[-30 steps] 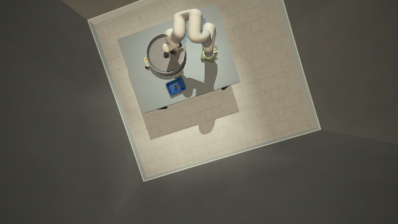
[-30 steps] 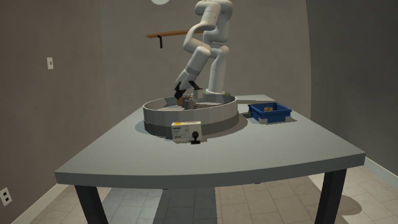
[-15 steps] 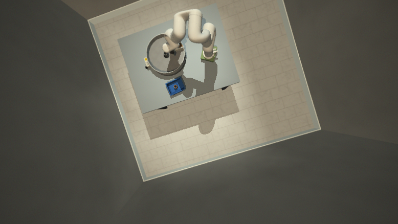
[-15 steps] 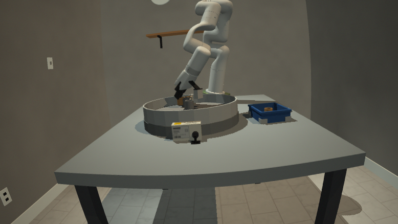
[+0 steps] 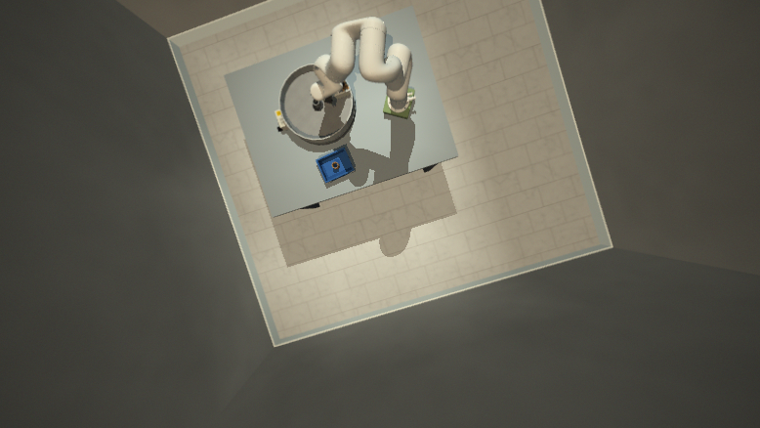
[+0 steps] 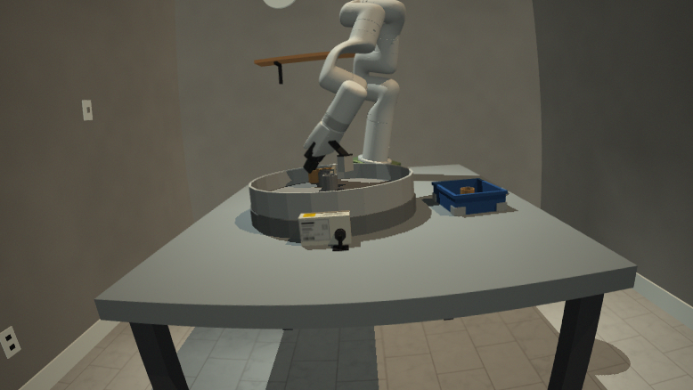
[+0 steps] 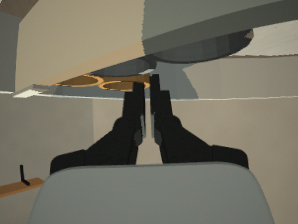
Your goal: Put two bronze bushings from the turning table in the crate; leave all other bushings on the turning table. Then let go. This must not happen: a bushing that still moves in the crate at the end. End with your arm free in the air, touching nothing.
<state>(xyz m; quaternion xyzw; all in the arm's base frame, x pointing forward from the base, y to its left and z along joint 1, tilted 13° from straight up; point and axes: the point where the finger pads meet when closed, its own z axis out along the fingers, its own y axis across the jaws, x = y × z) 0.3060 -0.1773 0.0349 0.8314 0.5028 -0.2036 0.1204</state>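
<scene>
My gripper is now 13 cm short of the blue crate, 44 cm to the right of it and 8 cm above it.
</scene>
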